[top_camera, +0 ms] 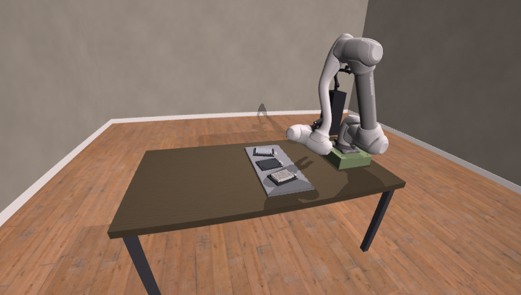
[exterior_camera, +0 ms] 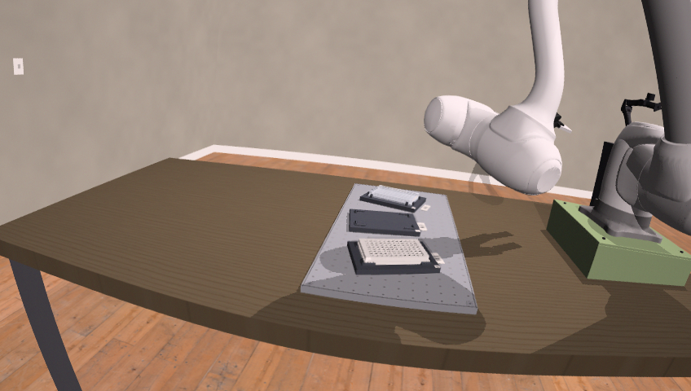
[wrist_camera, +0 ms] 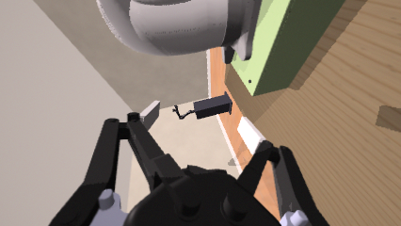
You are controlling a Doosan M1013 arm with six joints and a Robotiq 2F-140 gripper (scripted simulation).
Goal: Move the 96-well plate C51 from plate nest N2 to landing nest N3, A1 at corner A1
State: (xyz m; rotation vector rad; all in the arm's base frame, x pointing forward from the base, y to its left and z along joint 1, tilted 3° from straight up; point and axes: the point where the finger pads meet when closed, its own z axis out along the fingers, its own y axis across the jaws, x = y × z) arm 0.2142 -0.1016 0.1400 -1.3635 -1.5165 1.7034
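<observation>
Right now the nest N2 is 390 mm ahead of my hand, 220 mm below it and 140 mm to the right of it. The rest, counted from my hand: N3 label: 330 mm ahead, 220 mm below, 40 mm to the left; N1 label: 310 mm ahead, 220 mm below, 210 mm to the left; N2 label: 300 mm ahead, 220 mm below, 100 mm to the right.
</observation>
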